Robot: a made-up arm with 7 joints.
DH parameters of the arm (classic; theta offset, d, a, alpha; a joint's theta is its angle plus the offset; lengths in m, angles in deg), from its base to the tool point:
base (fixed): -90 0.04 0 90
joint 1: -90 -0.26 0.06 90
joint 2: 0 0.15 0.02 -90
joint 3: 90 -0.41 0.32 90
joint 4: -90 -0.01 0.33 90
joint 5: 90 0.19 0.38 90
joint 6: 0 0.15 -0.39 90
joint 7: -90 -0.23 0.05 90
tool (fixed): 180 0.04 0 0
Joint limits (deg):
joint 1: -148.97..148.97
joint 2: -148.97..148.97
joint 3: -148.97..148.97
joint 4: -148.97..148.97
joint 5: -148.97..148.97
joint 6: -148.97..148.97
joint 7: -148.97..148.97
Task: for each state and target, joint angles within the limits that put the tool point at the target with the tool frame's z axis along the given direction. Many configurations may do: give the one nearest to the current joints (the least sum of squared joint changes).
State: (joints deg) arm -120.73 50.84 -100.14 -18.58 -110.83 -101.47 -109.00
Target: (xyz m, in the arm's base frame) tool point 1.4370 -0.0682 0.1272 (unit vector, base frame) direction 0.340 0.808 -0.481
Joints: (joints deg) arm -123.56 28.50 -96.66 -24.20 -66.17 -84.84 -106.93
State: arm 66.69 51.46 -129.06 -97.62 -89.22 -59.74 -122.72
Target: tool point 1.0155 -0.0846 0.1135 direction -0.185 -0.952 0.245
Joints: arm 62.07 81.91 -105.39 -79.24 -75.22 -102.22 -135.68
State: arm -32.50 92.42 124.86 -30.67 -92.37 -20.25 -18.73
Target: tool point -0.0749 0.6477 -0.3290 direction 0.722 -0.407 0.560
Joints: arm -34.95 120.83 125.29 10.77 -83.22 23.61 15.64
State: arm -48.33 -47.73 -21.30 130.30 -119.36 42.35 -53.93
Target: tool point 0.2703 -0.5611 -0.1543 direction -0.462 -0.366 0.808
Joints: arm -59.12 -65.11 6.04 148.75 -108.36 19.56 -68.55
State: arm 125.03 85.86 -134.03 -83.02 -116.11 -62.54 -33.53
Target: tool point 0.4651 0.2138 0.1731 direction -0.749 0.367 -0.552
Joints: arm 141.86 68.20 -121.50 -66.45 -111.81 -46.97 -26.69
